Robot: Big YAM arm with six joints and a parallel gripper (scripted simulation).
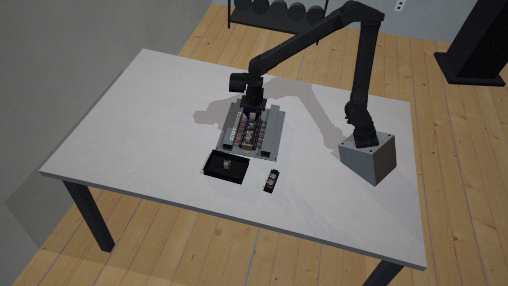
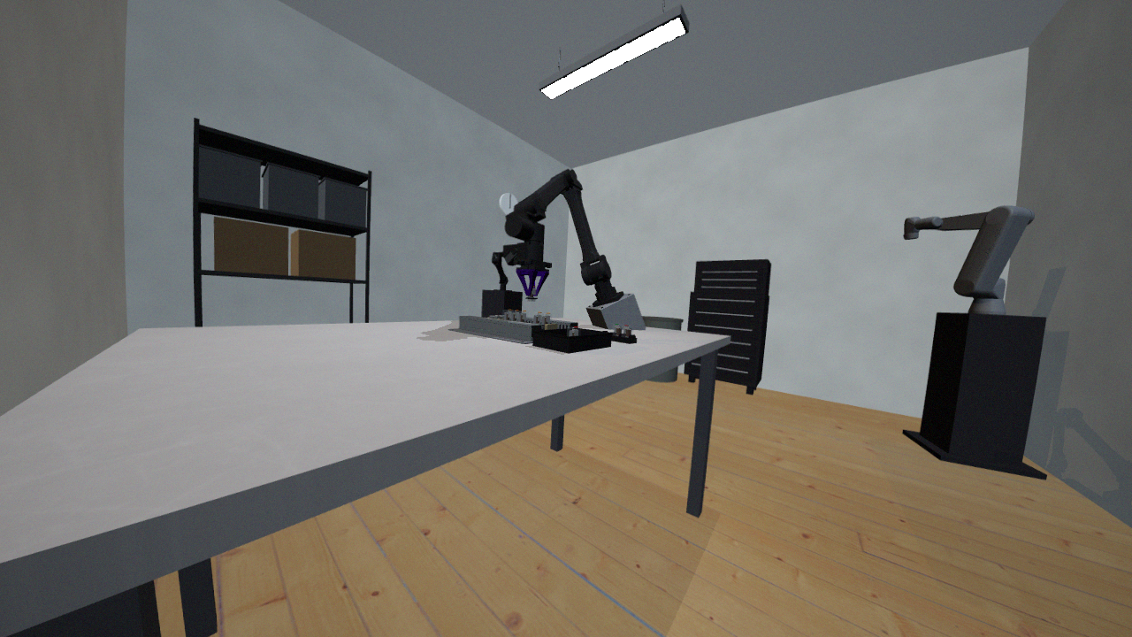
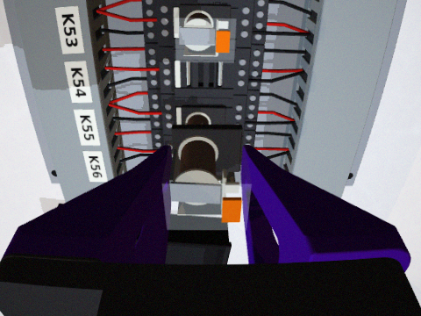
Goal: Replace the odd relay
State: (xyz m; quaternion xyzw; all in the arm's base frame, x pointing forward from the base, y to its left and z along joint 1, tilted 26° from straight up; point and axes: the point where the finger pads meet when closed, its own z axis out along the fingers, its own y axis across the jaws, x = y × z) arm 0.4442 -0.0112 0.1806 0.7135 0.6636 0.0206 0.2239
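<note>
My hand is 10 mm past the grey panel, 50 mm to the left of it and 120 mm above it.
</note>
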